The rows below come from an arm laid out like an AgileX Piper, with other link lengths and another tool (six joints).
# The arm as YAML. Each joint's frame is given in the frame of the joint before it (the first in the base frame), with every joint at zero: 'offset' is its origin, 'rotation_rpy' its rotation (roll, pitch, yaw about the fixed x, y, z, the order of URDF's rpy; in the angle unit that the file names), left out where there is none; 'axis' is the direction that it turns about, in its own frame. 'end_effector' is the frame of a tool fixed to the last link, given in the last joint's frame.
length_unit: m
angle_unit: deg
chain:
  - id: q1
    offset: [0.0, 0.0, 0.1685]
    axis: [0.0, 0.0, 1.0]
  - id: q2
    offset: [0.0, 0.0, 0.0]
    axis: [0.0, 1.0, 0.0]
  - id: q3
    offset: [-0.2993, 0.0, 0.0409]
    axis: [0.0, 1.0, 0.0]
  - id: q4
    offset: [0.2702, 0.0, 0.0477]
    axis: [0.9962, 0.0, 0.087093]
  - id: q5
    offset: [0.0, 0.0, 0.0]
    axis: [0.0, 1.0, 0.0]
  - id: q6
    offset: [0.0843, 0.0, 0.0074]
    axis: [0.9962, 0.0, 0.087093]
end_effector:
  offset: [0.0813, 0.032, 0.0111]
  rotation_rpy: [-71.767, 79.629, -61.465]
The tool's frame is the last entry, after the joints.
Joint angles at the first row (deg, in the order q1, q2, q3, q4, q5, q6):
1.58 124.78 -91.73 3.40 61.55 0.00
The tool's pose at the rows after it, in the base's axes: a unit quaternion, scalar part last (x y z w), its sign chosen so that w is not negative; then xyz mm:
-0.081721, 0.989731, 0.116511, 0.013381, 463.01, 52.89, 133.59
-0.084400, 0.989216, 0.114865, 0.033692, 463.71, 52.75, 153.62
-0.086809, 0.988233, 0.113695, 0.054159, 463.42, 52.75, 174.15
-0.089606, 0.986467, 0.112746, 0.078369, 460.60, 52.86, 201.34
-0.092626, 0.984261, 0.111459, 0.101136, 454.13, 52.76, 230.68
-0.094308, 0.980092, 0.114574, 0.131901, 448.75, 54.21, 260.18
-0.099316, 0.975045, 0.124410, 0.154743, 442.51, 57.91, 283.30
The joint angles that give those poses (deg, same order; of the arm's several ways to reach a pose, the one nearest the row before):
1.58 122.96 -91.73 3.23 61.55 0.00
1.58 120.48 -91.73 3.16 61.67 0.00
1.58 117.95 -91.73 3.16 61.84 0.00
1.58 114.55 -91.74 3.22 62.44 0.00
1.58 110.76 -91.67 3.22 63.52 0.00
1.58 107.07 -91.67 3.84 63.68 0.00
1.58 104.20 -91.67 5.34 63.96 -0.71

